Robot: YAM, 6 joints.
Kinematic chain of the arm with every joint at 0, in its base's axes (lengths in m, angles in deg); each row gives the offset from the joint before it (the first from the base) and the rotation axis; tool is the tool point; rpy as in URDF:
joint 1: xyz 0 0 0.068 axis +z
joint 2: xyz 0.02 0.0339 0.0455 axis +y
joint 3: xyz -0.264 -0.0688 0 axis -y
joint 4: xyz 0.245 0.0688 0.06 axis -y
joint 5: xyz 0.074 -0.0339 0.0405 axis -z
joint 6: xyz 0.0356 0 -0.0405 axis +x
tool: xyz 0 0 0 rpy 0 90 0
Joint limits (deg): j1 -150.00..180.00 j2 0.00..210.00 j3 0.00..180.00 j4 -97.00..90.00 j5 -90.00..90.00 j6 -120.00..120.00
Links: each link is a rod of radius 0.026 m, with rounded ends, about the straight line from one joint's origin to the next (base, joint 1, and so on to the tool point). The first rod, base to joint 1, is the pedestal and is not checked.
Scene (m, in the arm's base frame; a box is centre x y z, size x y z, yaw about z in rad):
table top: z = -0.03
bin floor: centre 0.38 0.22 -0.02 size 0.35 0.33 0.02 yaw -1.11
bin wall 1: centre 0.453 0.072 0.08 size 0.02 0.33 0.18 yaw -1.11
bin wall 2: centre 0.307 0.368 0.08 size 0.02 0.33 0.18 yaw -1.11
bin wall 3: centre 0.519 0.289 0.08 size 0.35 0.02 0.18 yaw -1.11
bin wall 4: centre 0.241 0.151 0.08 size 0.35 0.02 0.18 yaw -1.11
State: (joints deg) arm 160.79 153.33 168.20 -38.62 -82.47 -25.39
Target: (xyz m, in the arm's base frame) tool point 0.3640 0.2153 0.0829
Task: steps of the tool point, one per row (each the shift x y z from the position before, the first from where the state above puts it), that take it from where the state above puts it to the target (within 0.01 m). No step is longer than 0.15 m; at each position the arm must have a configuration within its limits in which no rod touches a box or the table.
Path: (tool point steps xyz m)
1: 0.0540 0.1165 -0.0017
2: 0.0800 0.0984 -0.0019
3: 0.1001 0.0745 -0.0023
4: 0.1133 0.0466 -0.0024
5: 0.1186 0.0170 -0.0027
6: 0.1161 -0.0124 -0.0028
7: 0.1064 -0.0395 -0.0031
8: 0.0904 -0.0624 -0.0031
9: 0.0696 -0.0799 -0.0033
10: 0.0458 -0.0909 -0.0034
11: 0.0130 0.0063 -0.1080
12: -0.0130 -0.0063 -0.1036

